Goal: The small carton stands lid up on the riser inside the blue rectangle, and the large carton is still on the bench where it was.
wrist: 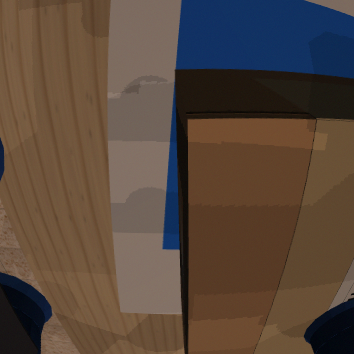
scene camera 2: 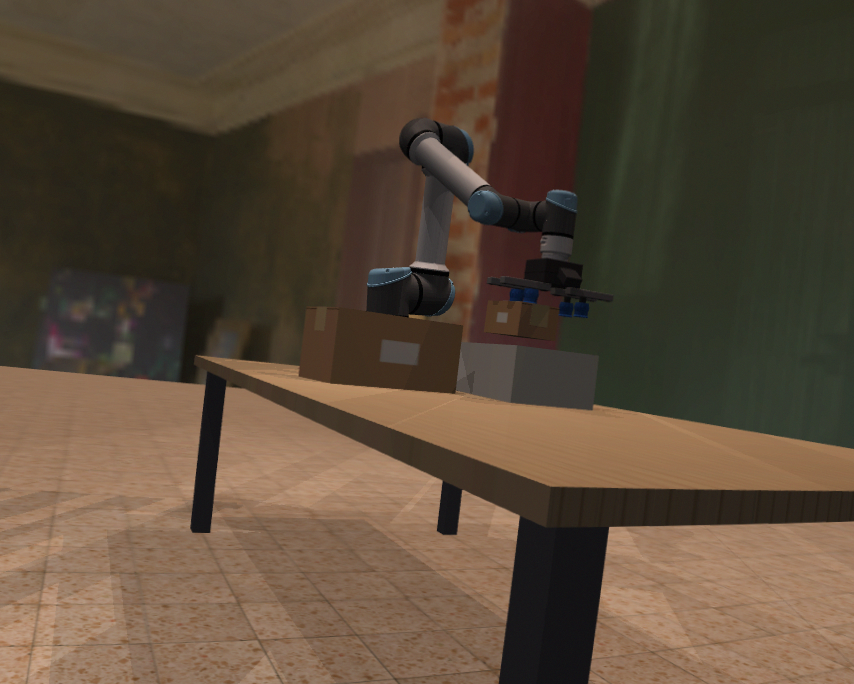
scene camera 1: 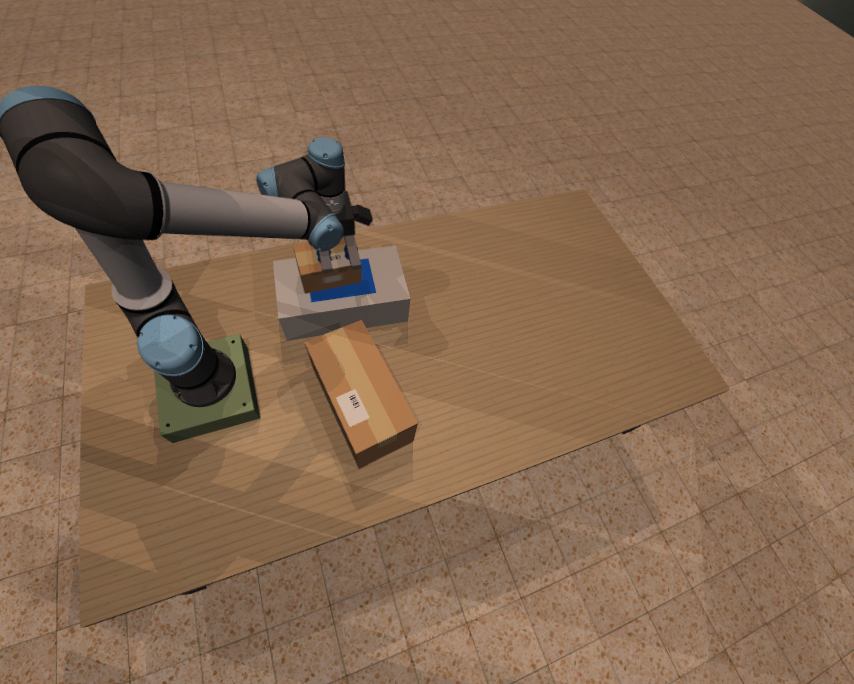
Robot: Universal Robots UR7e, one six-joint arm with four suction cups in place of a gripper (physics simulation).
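Seen in the pictures: hand, its tool point: (wrist: 182, 253) (scene camera 2: 547, 312); arm's base, origin of its link: (scene camera 1: 204, 378).
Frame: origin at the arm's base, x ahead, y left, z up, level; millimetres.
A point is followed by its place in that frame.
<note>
The small carton (scene camera 1: 325, 270) (scene camera 2: 519, 319) @[y 184, x 430, z 107 mm] (wrist: 246, 228) @[y 270, x 394, z 148 mm] hangs lid up under my suction gripper (scene camera 1: 335, 257) @[y 283, x 373, z 136 mm] (scene camera 2: 548, 293), whose cups grip its top. It is low over the grey riser (scene camera 1: 391, 306) @[y 123, x 504, z 20 mm] (scene camera 2: 526, 373) @[y 153, x 557, z -12 mm] (wrist: 140, 168) @[y 300, x 352, z 44 mm], above the back left part of the blue rectangle (scene camera 1: 357, 288) @[y 182, x 418, z 45 mm] (wrist: 246, 35) @[y 249, x 438, z 44 mm]. I cannot tell whether it touches the riser. Blue shows beside and beyond the carton in the wrist view. The large carton (scene camera 1: 359, 390) @[y -138, x 375, z 78 mm] (scene camera 2: 380, 349) @[y -141, x 465, z 3 mm] lies flat on the bench (scene camera 1: 560, 326) @[y 22, x 1034, z -75 mm] (scene camera 2: 492, 441) @[y -230, x 1266, z -76 mm], just in front of the riser.
The arm's green base plate (scene camera 1: 207, 407) @[y -78, x 5, z -6 mm] stands on the bench to the left of the large carton. The bench's edges drop to a tiled floor (scene camera 1: 560, 577).
</note>
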